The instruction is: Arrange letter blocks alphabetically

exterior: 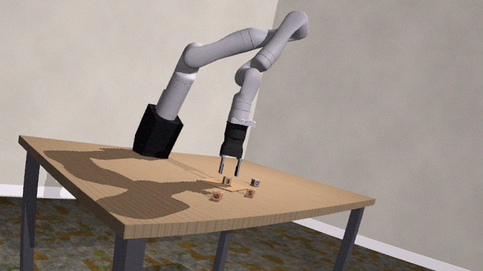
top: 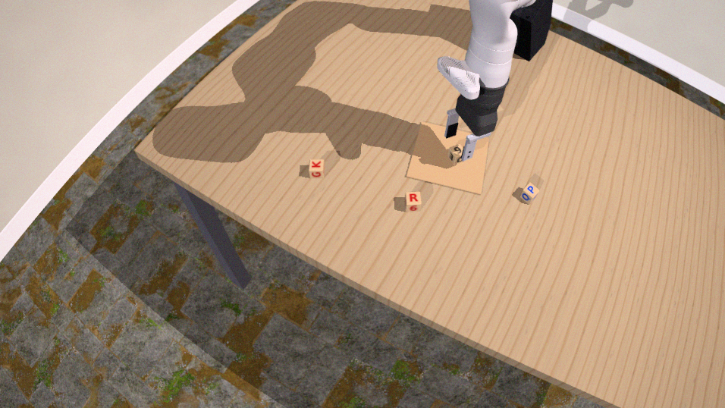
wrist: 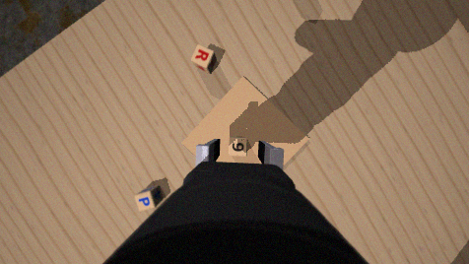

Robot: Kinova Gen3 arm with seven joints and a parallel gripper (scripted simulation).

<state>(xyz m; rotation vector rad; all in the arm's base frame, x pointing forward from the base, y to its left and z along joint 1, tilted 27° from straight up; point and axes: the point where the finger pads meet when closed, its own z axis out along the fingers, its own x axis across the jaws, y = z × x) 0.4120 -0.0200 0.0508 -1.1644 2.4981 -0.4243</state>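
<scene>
The block lies 40 mm below my hand. From my hand the other things lie so: tan mat (50 mm below, 10 mm to the right).
</scene>
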